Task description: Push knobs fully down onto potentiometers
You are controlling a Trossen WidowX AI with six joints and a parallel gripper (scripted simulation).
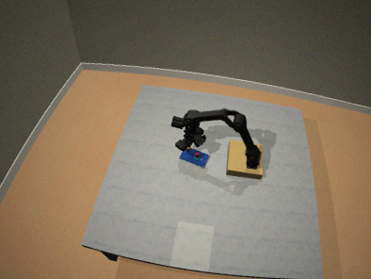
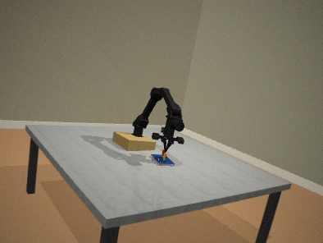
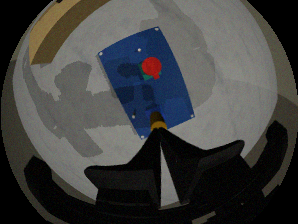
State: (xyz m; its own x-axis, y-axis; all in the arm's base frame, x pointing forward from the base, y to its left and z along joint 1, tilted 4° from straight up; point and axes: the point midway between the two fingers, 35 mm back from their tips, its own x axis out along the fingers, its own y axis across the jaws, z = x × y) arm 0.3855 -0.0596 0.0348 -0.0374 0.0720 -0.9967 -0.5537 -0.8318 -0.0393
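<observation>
Now: gripper tip 2 cm above the yellow knob. From my gripper tip the other things lie so: red knob (5 cm behind, 4 cm to the left, 2 cm below).
</observation>
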